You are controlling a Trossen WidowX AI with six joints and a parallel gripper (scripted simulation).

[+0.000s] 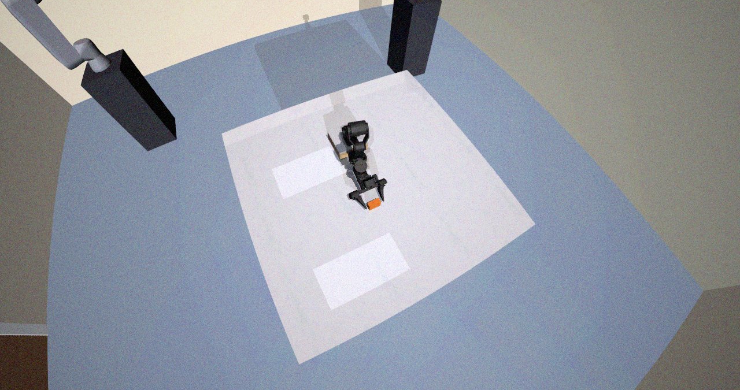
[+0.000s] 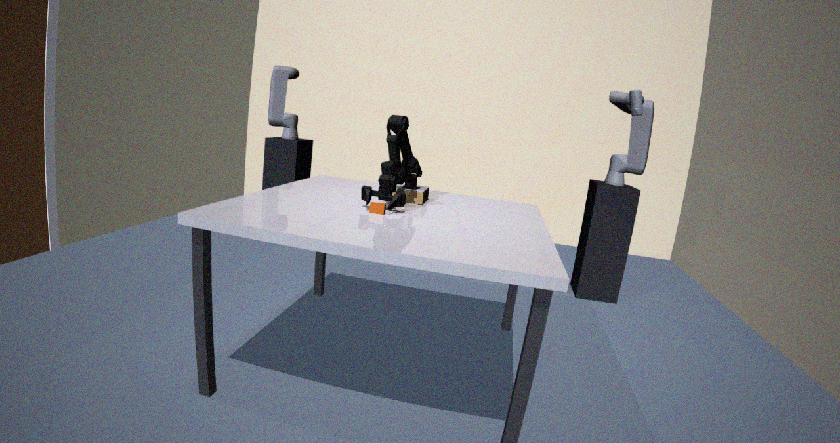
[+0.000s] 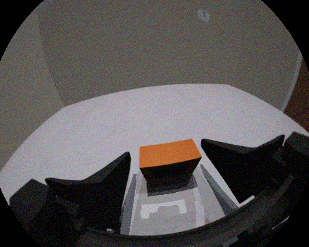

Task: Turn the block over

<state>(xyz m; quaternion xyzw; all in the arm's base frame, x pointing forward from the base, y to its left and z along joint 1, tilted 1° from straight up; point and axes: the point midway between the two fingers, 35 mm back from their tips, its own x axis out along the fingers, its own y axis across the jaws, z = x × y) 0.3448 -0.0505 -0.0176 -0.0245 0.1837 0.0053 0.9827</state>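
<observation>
Now: the block 20 mm behind my gripper tip and 10 mm below it.
</observation>
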